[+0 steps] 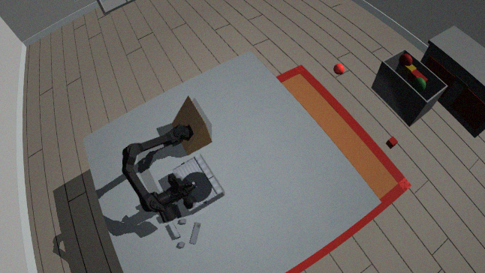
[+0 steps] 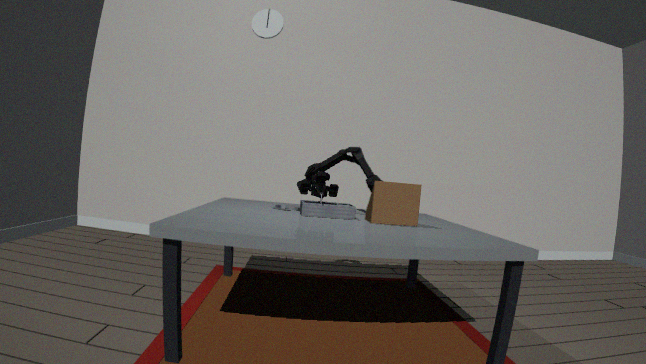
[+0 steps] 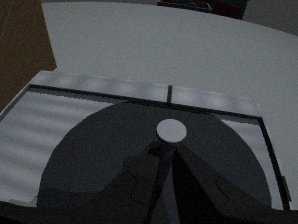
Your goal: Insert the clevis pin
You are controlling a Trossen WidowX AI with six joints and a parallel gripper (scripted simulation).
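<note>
My gripper tip is now 10 mm above the steel clevis pin. Also, from my gripper tip: dark aluminium disc: 30 mm below; then rimmed steel tray: 30 mm behind, 40 mm below.
</note>
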